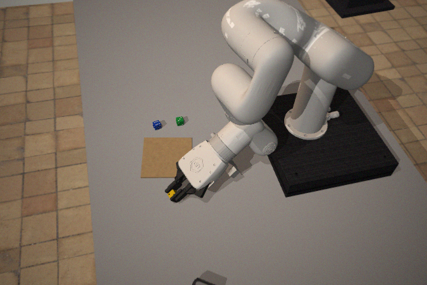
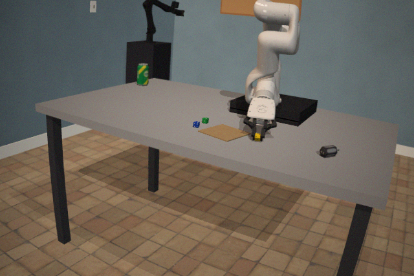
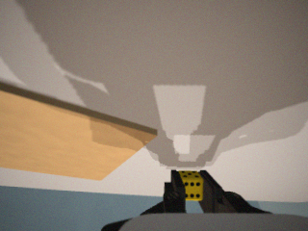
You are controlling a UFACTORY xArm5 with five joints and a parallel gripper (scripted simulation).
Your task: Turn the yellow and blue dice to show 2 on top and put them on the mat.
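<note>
Now: the yellow die 1 cm below my hand and 1 cm ahead of it. Also, from my hand: blue die (25 cm to the right, 2 cm below, 1 cm behind); green die (25 cm to the right, 8 cm behind, 2 cm below); mat (13 cm to the right, 2 cm below, 1 cm behind).
</note>
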